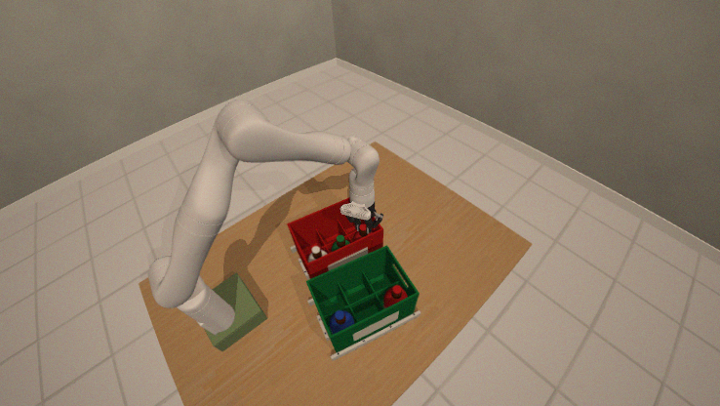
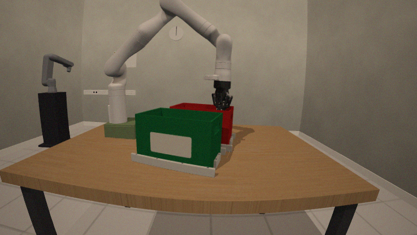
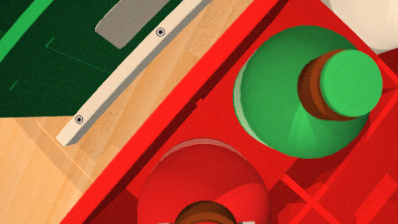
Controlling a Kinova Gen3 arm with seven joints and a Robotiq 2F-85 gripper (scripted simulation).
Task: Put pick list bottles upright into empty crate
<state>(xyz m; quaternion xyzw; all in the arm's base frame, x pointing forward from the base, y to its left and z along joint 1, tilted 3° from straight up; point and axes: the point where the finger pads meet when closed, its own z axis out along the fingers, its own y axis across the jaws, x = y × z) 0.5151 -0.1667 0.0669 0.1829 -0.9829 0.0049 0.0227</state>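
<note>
The red-labelled bottle is 220 mm to the right of my hand, 120 mm behind it and 70 mm below it. From my hand the other things lie so: red crate: 70 mm to the left, 70 mm below, 70 mm behind; then red-label bottle: 70 mm below; then green-label bottle: 80 mm behind, 70 mm below, 30 mm to the left.
</note>
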